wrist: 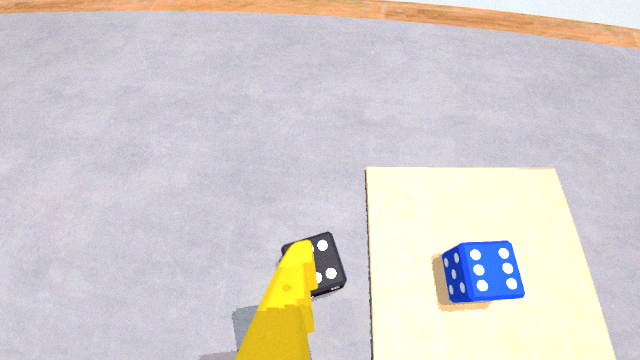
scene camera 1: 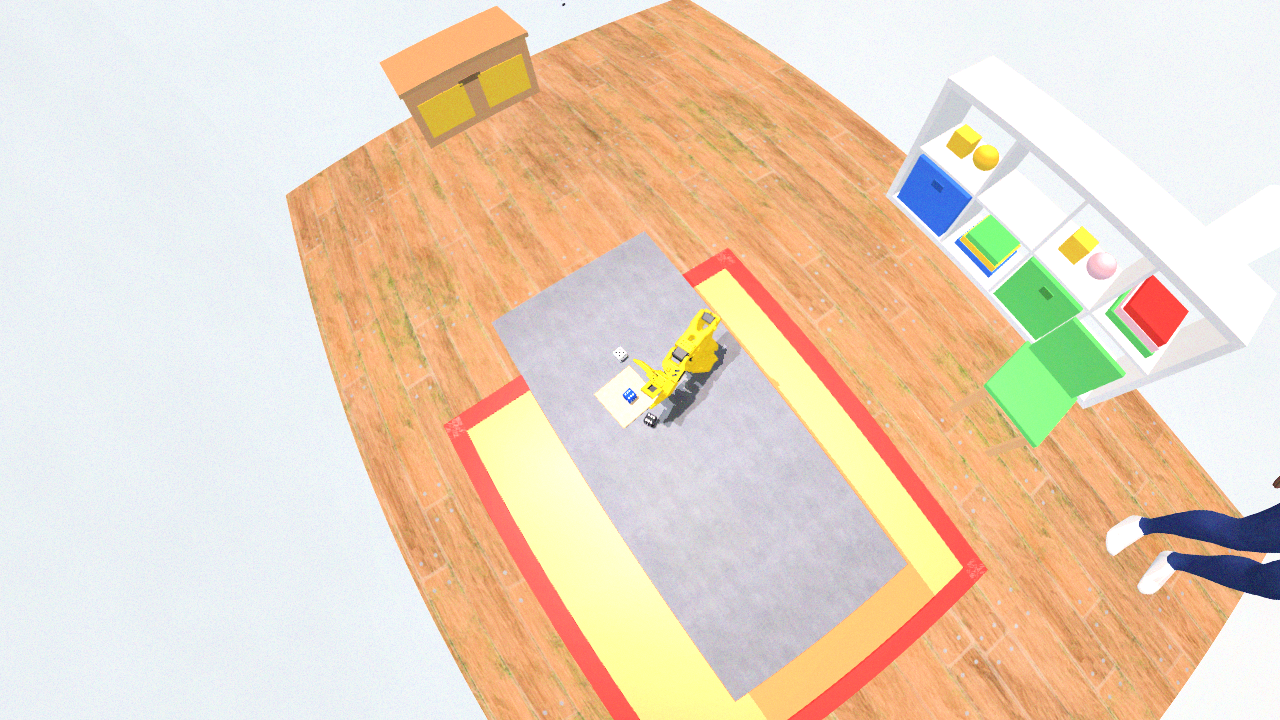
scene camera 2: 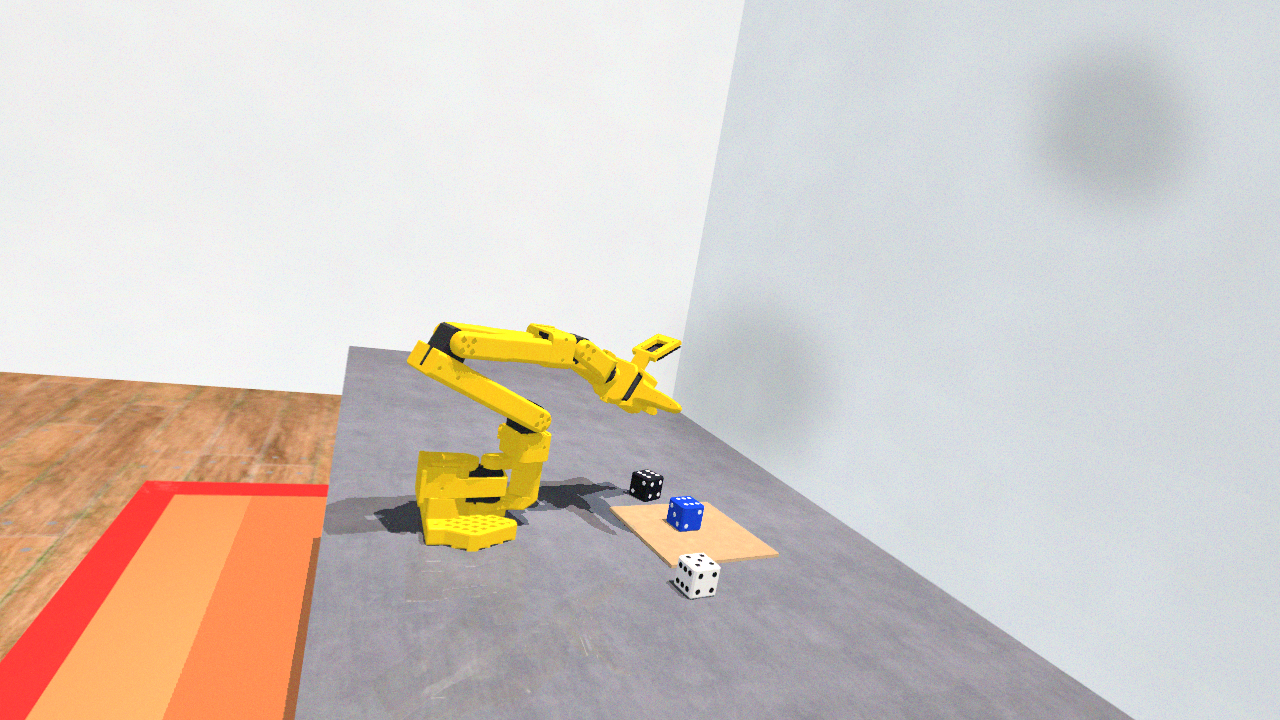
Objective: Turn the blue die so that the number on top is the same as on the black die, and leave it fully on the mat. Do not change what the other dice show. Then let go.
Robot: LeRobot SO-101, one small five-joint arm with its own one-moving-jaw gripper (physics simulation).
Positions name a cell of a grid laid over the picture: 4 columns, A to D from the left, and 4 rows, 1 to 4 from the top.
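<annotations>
Tan mat: visible in the wrist view (C3), scene camera 1 (B3) and scene camera 2 (C3).
</annotations>
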